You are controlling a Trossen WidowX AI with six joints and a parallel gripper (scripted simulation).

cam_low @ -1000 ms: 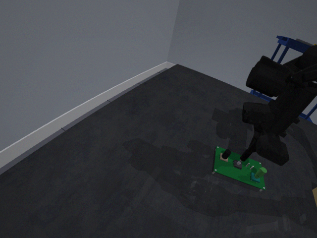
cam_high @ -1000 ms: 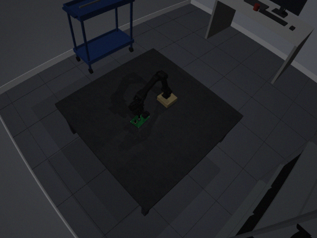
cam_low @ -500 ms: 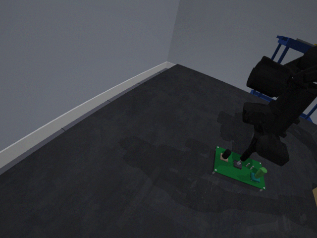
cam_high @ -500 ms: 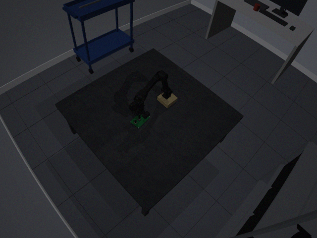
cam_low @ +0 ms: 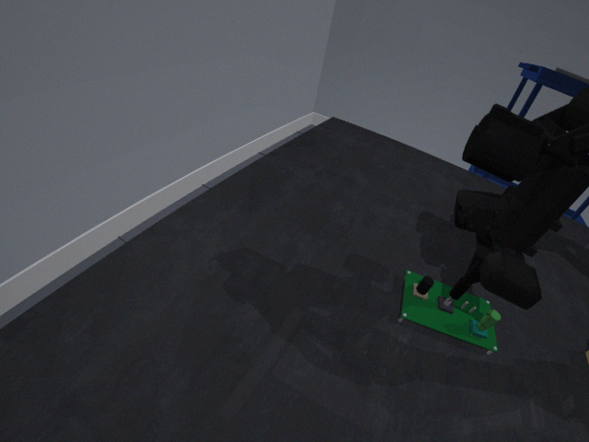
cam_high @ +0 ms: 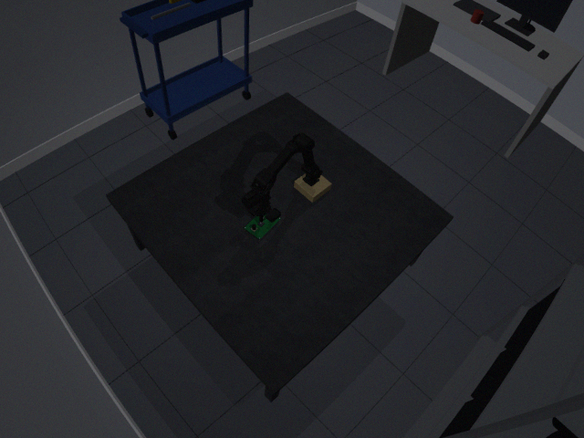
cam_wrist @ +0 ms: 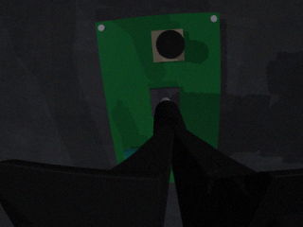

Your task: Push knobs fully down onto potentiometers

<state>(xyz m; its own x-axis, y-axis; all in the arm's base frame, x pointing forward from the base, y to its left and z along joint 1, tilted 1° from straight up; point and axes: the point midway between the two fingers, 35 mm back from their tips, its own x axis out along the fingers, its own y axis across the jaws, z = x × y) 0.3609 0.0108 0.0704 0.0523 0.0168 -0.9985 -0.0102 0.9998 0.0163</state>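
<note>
My gripper tip is now 5 cm past the green knob, 3 cm above it and 2 cm to the right of it. From my gripper tip the other things lie so: black knob: 2 cm below.
</note>
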